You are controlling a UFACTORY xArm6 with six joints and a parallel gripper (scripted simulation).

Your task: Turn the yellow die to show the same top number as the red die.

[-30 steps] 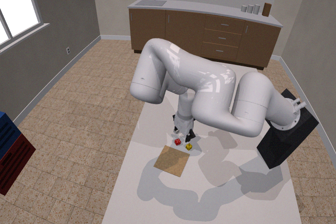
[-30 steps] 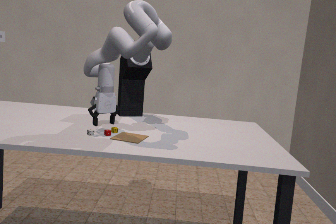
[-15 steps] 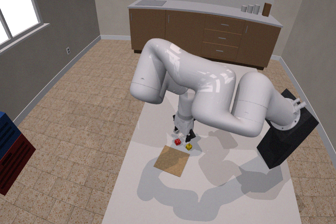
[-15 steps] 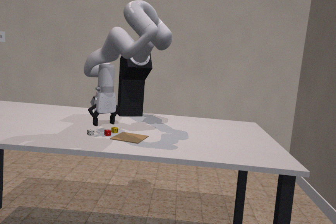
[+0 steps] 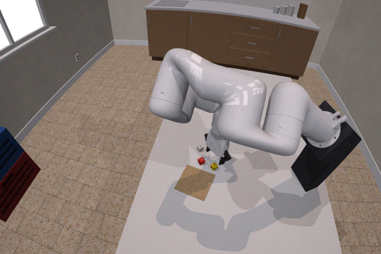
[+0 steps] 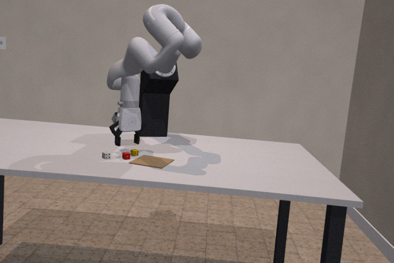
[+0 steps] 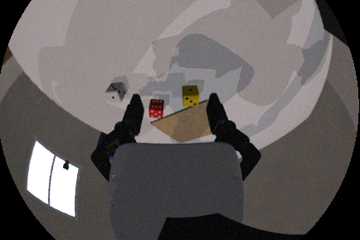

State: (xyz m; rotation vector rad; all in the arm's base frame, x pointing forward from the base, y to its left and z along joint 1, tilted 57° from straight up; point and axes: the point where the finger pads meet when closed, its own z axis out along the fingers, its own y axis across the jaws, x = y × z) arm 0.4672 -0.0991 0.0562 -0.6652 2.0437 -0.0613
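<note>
The yellow die lies 40 mm below my hand and 30 mm to the left of it. From my hand the other things lie so: red die: 60 mm ahead, 40 mm below, 10 mm to the left; then mat: 130 mm to the left, 70 mm ahead, 50 mm below; then white die: 80 mm ahead, 60 mm to the right, 40 mm below.
</note>
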